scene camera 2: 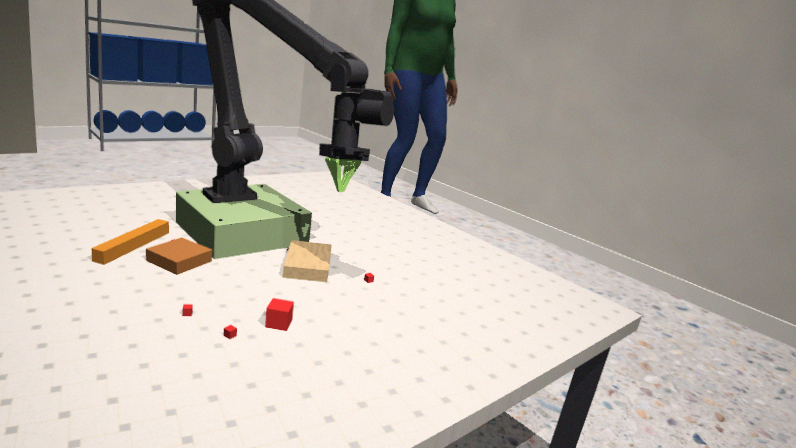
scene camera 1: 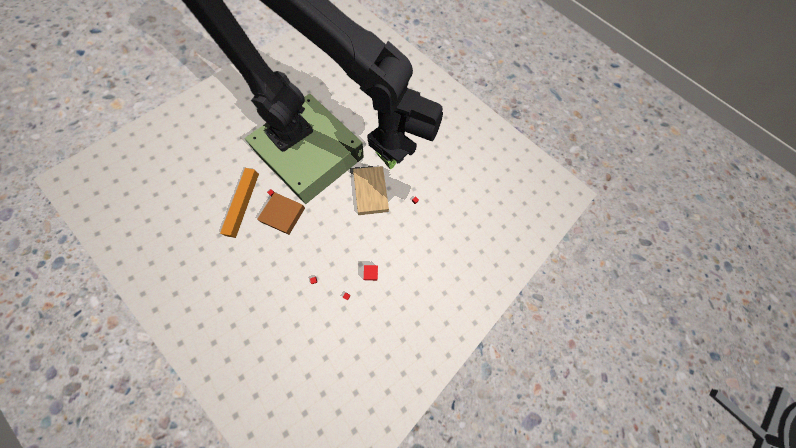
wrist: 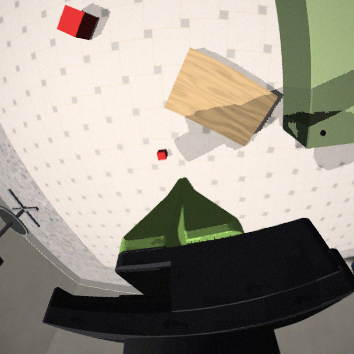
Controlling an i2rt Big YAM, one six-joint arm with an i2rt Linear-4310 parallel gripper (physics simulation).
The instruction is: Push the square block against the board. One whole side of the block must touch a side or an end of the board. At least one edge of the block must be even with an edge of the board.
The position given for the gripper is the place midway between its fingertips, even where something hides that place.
Note:
The gripper (scene camera 2: 340, 192) is shut and holds nothing. Also in view: a light wooden block (scene camera 2: 310, 261). A brown square block (scene camera 2: 177, 256), a red cube (scene camera 2: 279, 313) and an orange board (scene camera 2: 106, 252) rest on the table.
The brown square block shows as well in scene camera 1 (scene camera 1: 281, 213). The orange board also shows in scene camera 1 (scene camera 1: 238, 207). The light wooden block is seen too in scene camera 1 (scene camera 1: 371, 195) and in the wrist view (wrist: 207, 91). The wrist view misses the brown square block: it is out of frame. The wrist view misses the orange board: it is out of frame.

